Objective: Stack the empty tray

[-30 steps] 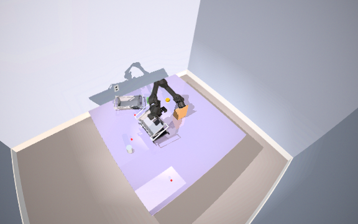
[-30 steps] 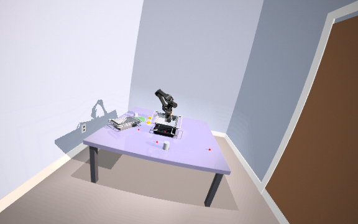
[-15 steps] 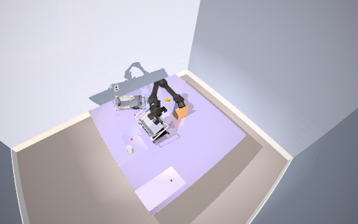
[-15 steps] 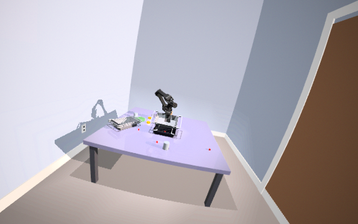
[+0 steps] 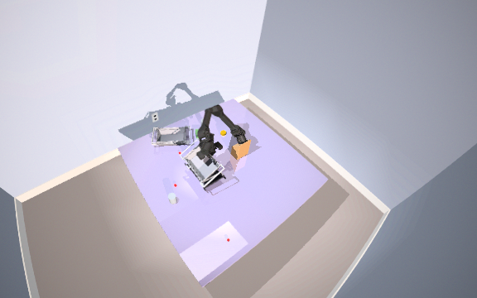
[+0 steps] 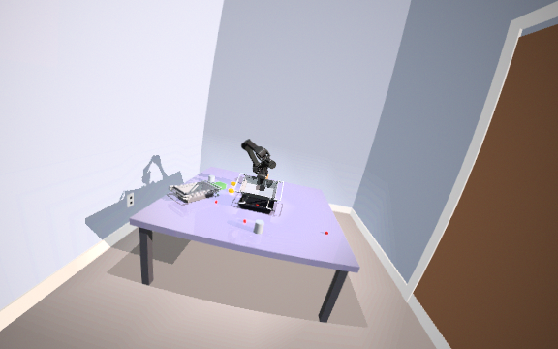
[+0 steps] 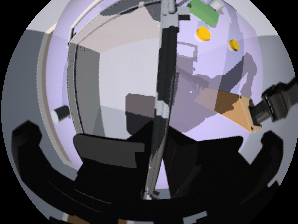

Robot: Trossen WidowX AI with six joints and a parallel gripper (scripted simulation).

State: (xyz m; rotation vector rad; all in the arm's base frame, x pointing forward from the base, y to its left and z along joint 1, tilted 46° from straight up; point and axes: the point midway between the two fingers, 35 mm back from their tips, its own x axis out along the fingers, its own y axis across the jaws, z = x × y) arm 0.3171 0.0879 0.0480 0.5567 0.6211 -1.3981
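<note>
The grey tray is 70 mm ahead of my gripper tip. The rest, counted from my gripper tip: green block (150 mm behind, 380 mm to the right, 160 mm below).
</note>
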